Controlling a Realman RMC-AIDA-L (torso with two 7-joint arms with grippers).
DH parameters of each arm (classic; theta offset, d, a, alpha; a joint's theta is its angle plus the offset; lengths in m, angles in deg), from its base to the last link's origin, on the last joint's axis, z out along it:
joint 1: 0 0.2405 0 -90
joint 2: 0 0 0 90
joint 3: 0 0.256 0 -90
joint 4: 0 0 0 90
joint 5: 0 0.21 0 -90
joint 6: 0 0 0 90
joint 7: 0 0.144 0 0
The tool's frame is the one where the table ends.
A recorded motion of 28 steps. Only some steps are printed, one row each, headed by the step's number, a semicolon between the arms.
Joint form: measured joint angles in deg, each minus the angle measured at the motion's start. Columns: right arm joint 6, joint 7, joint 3, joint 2, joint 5, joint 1, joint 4; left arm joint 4, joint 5, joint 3, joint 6, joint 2, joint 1, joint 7.
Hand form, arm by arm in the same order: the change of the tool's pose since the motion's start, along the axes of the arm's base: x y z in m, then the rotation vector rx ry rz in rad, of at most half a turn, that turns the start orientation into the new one. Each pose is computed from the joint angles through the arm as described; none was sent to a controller.
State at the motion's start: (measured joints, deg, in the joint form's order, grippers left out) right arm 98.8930 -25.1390 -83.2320 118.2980 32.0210 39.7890 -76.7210; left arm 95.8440 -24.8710 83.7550 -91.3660 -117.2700 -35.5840 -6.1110
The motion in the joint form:
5: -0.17 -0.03 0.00 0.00 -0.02 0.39 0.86; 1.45 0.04 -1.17 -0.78 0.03 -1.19 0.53
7: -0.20 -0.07 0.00 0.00 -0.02 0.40 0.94; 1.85 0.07 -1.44 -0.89 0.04 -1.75 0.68
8: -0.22 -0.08 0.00 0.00 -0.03 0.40 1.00; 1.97 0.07 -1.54 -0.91 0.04 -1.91 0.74
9: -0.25 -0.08 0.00 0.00 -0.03 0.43 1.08; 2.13 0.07 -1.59 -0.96 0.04 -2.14 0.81
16: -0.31 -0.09 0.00 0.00 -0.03 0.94 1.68; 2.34 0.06 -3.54 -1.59 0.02 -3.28 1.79
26: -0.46 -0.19 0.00 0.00 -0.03 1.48 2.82; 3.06 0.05 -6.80 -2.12 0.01 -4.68 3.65
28: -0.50 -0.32 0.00 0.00 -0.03 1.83 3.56; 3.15 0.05 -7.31 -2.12 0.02 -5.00 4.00
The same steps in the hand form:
5: 0.0006 0.0009 -0.0014 -0.0043 -0.0024 -0.0044; 0.0103 0.0021 0.0069 0.0134 -0.0042 -0.0325
7: 0.0008 0.0009 -0.0015 -0.0049 -0.0026 -0.0046; 0.0148 0.0032 0.0087 0.0179 -0.0053 -0.0470
8: 0.0010 0.0009 -0.0016 -0.0051 -0.0028 -0.0052; 0.0161 0.0035 0.0092 0.0194 -0.0059 -0.0514
9: 0.0010 0.0010 -0.0017 -0.0053 -0.0029 -0.0057; 0.0181 0.0038 0.0097 0.0202 -0.0060 -0.0579
16: 0.0000 0.0021 -0.0027 -0.0091 -0.0048 -0.0052; 0.0230 0.0072 0.0166 0.0313 -0.0124 -0.0719
26: 0.0006 0.0030 -0.0045 -0.0165 -0.0083 -0.0104; 0.0298 0.0124 0.0292 0.0577 -0.0254 -0.1004
28: 0.0011 0.0035 -0.0057 -0.0226 -0.0110 -0.0133; 0.0316 0.0135 0.0312 0.0624 -0.0272 -0.1079

